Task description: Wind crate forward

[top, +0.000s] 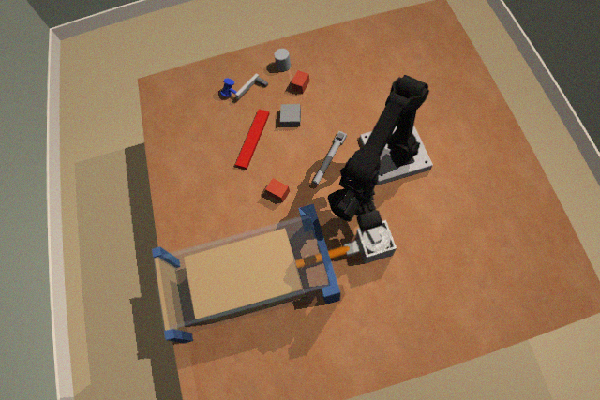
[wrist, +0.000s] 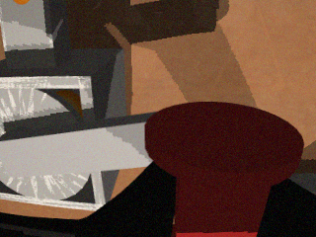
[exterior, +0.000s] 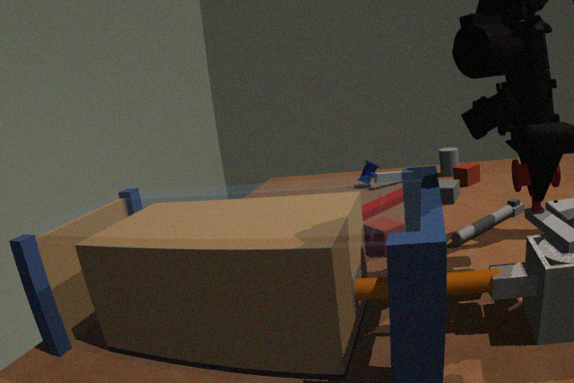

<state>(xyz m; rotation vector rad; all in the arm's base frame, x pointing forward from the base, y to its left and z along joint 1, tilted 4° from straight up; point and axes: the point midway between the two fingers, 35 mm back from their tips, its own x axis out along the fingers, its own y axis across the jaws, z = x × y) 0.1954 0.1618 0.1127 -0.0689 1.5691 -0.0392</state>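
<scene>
Now: gripper tip 14 cm short of the blue frame, 10 cm to the right of it and 1 cm above it. Round my gripper tip: red knob 2 cm above; then winch handle 4 cm to the left, 1 cm below, 1 cm behind; then grey winch 9 cm to the left, 8 cm below, 4 cm behind.
</scene>
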